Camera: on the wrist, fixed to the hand. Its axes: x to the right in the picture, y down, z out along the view.
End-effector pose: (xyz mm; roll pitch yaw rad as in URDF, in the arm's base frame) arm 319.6 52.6 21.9 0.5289 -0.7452 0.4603
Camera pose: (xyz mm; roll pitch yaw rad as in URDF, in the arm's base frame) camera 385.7 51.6 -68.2 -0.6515 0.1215 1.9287
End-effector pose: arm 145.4 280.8 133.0 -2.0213 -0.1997 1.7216
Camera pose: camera 184.8 248.0 232.2 -2.8263 0.4254 0.2340
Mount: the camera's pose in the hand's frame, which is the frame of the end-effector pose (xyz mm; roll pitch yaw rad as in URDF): -17.9 -79.6 -76.3 0.1056 0.6874 1.5807
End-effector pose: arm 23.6 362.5 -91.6 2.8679 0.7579 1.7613
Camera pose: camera -76.2 366.4 -41.6 2.2172 -0.6443 0.9630
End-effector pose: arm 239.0 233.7 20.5 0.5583 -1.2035 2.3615
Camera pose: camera 191.7 318.6 -34.6 -1.1068 0.0534 -2.4688
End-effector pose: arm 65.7 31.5 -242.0 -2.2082 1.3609 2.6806
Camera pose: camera -20.6 89.9 -201.7 1.8738 0.0433 0.8675
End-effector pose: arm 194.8 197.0 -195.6 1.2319 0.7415 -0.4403
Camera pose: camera 140.9 272.7 -257.6 0.9166 -0.3975 0.7479
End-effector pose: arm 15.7 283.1 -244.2 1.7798 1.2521 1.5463
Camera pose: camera -77.0 220.8 -246.6 1.5190 -0.2894 2.0473
